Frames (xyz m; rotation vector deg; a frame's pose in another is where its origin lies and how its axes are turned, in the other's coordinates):
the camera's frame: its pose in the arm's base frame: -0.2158 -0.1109 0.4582 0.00 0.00 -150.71
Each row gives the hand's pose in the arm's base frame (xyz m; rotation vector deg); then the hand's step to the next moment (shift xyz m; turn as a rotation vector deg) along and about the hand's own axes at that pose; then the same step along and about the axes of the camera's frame.
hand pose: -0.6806 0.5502 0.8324 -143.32 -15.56 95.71
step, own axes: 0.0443 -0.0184 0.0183 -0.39 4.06 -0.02
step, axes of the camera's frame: -0.0119 -0.0249 -0.0433 1.80 3.63 -0.45
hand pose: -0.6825 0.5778 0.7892 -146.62 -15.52 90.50
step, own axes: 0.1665 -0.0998 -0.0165 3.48 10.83 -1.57
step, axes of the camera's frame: -0.1341 -0.0774 -0.1182 1.43 10.48 -4.47
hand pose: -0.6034 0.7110 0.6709 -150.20 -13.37 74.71
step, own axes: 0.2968 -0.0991 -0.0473 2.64 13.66 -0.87
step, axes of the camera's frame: -0.2611 -0.0358 -0.1752 3.63 12.52 -4.94
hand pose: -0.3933 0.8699 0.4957 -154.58 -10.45 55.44
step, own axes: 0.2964 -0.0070 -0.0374 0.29 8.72 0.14
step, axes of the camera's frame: -0.2490 0.0706 -0.1495 3.71 7.37 -2.83
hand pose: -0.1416 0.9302 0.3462 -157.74 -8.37 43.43
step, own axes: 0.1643 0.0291 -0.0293 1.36 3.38 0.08
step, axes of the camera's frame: -0.1332 0.0826 -0.0644 0.41 3.18 -1.72
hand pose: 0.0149 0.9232 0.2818 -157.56 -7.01 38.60
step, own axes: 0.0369 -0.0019 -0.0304 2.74 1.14 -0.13
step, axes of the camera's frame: -0.0404 0.0236 0.0101 -1.84 1.83 -1.45
